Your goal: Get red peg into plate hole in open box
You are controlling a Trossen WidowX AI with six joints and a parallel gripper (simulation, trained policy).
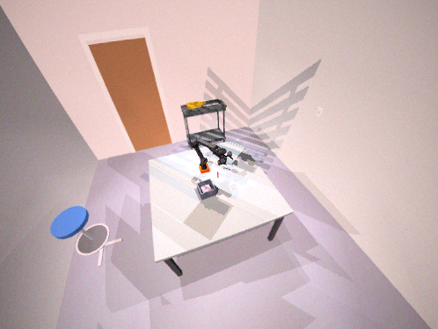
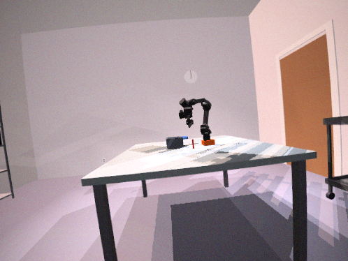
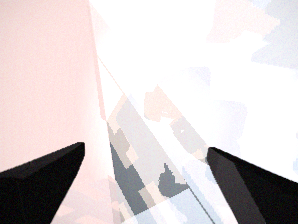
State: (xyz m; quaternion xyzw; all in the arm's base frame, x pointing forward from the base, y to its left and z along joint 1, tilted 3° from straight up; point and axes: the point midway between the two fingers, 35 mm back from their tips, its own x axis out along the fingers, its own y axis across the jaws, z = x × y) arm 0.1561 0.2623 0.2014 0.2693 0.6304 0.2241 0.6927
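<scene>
Now: the red peg 18 cm below my gripper tip, 13 cm to the right of it and 2 cm behind it. From my gripper tip the other things lie so: grey box (29 cm to the right, 20 cm below, 16 cm ahead); pale plate (29 cm to the right, 18 cm below, 16 cm ahead).
</scene>
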